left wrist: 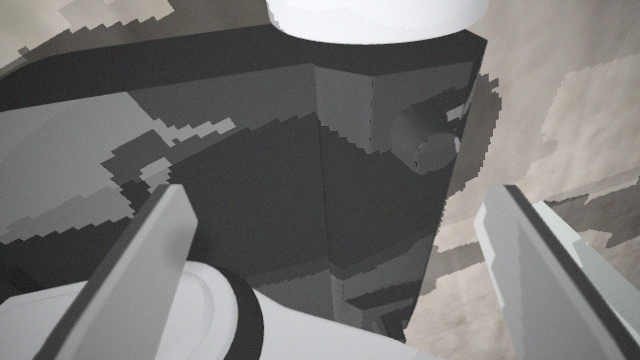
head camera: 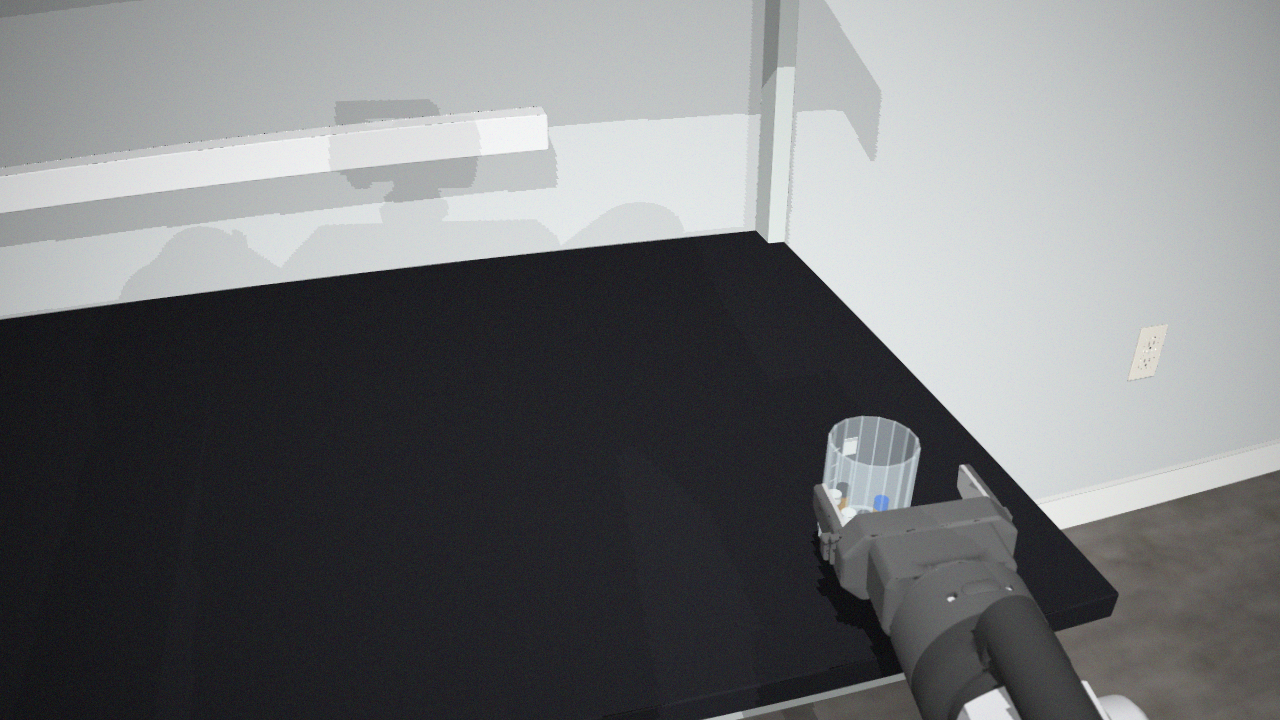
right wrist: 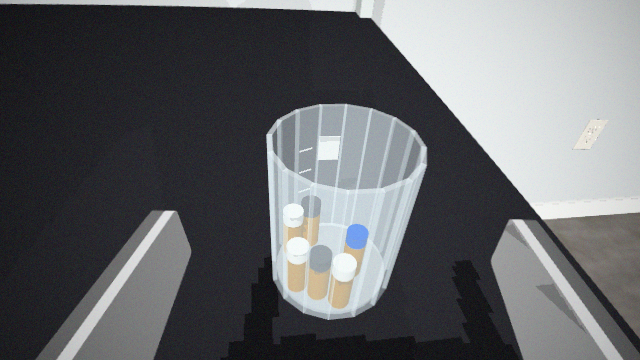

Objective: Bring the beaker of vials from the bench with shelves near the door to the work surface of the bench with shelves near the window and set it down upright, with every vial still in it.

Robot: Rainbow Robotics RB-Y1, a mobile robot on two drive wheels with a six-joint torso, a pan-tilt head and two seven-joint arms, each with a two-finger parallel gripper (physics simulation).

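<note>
A clear beaker (head camera: 872,461) (right wrist: 345,200) stands upright on the black bench top (head camera: 402,447) (right wrist: 125,125), near its right edge. Several amber vials with white, grey and blue caps stand inside it, among them a blue-capped vial (head camera: 881,503) (right wrist: 356,242). My right gripper (head camera: 895,488) (right wrist: 339,236) is open, with its fingers apart on either side of the beaker in the right wrist view; the beaker sits nearer the left-hand finger in the head view. The gripper body hides the beaker's lower part there. My left gripper (left wrist: 333,203) is open and empty, beside the robot's own base.
A white rail (head camera: 429,141) runs along the back wall, and an upright post (head camera: 776,161) stands at the bench's back right corner. A pale wall (head camera: 1029,223) with an outlet (head camera: 1147,352) (right wrist: 590,134) borders the bench's right edge. Grey floor shows at the lower right.
</note>
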